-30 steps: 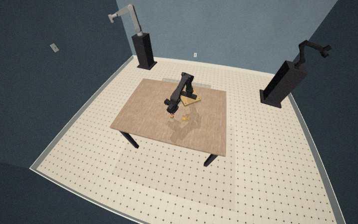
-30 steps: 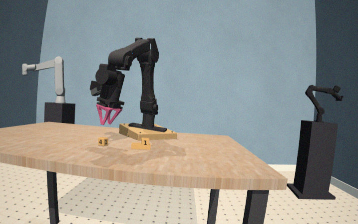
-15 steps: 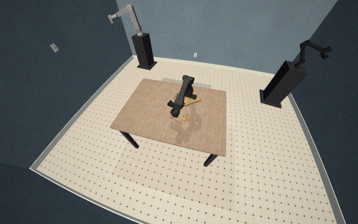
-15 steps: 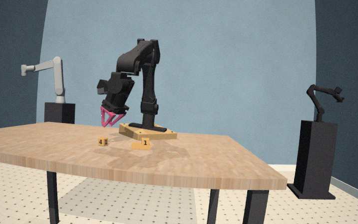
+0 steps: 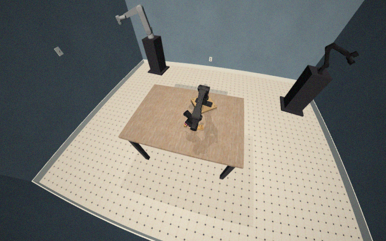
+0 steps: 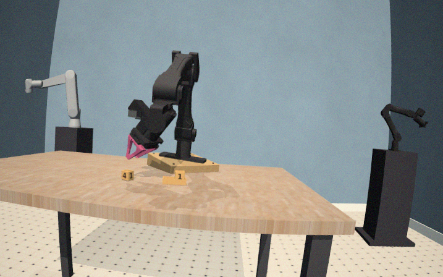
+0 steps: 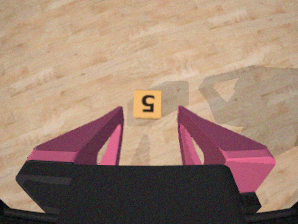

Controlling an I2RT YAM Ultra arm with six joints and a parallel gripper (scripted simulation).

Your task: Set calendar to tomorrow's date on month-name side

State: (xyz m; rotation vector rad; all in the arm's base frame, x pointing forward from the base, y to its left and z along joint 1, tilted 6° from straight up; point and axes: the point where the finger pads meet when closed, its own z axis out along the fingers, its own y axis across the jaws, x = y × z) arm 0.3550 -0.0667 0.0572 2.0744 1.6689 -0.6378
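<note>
Right now my hand is 6 cm above the digit cube and 2 cm to the left of it. Round my hand: tan tray: 13 cm to the left, 7 cm below, 4 cm behind.
</note>
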